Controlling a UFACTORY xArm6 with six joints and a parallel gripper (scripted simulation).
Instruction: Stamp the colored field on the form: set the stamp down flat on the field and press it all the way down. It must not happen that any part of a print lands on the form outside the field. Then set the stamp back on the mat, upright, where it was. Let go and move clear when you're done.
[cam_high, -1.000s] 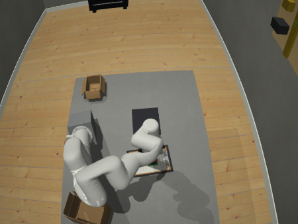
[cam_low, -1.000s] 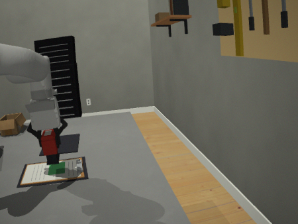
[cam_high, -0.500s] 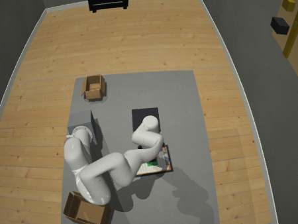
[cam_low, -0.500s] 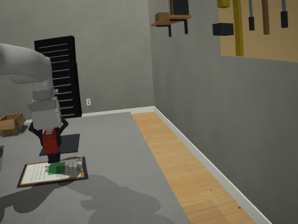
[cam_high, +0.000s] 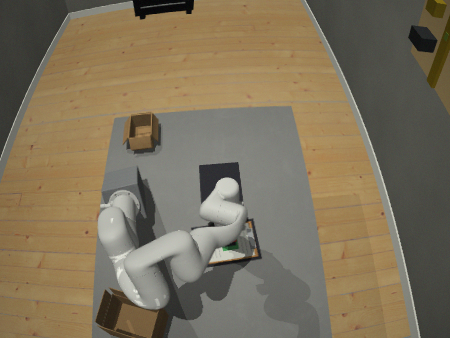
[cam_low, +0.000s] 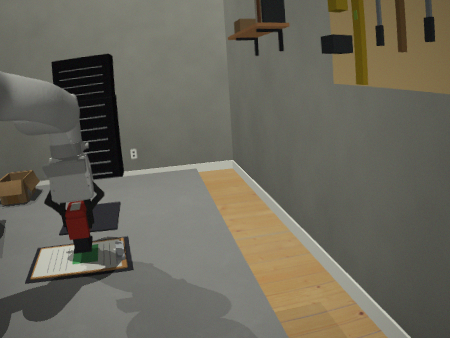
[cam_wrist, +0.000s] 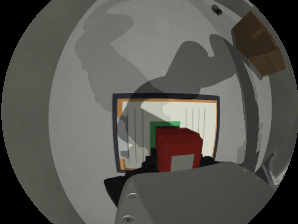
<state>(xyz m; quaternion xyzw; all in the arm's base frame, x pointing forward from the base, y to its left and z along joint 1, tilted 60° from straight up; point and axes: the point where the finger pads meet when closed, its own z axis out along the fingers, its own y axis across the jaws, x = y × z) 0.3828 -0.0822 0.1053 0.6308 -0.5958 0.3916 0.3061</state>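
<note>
Now: the clipboard with form 90 mm below my hand and 10 mm to the right of it. The rest, counted from my hand: dark mat: 260 mm to the left, 90 mm below, 10 mm ahead; then dark stamp base: 50 mm below; then red stamp: 20 mm below.
</note>
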